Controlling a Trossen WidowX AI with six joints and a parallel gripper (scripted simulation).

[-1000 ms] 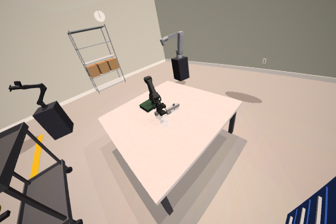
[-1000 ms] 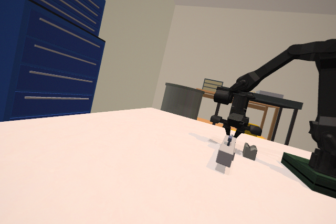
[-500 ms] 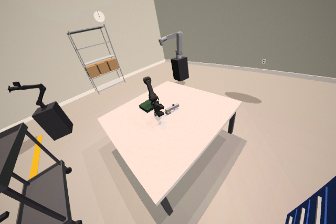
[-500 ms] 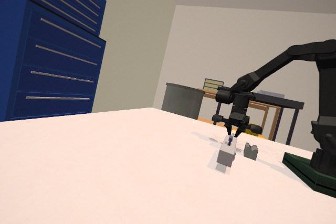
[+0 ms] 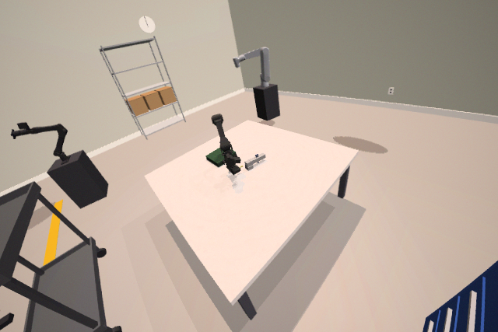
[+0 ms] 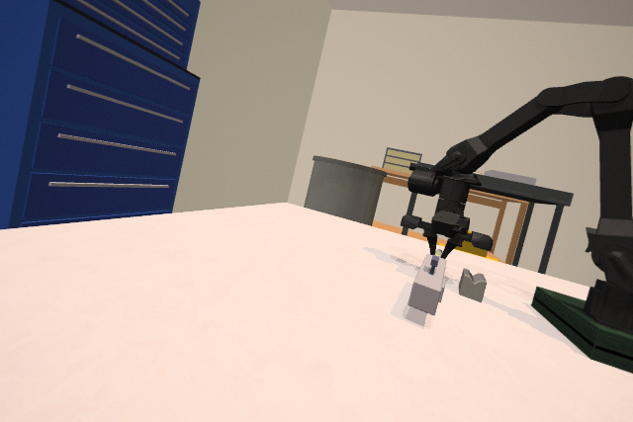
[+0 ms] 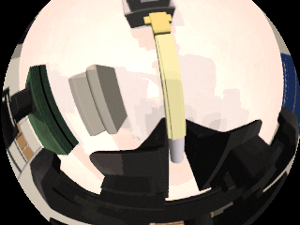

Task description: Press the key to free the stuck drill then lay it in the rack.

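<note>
The pale yellow drill lies 40 mm to the left of my gripper tip and 30 mm above it. Also, from my gripper tip: grey holder block: 200 mm to the left, 20 mm above; then dark grey v-notched block: 80 mm behind, 40 mm to the left; then small dark blue key: 230 mm to the left, 30 mm above.
</note>
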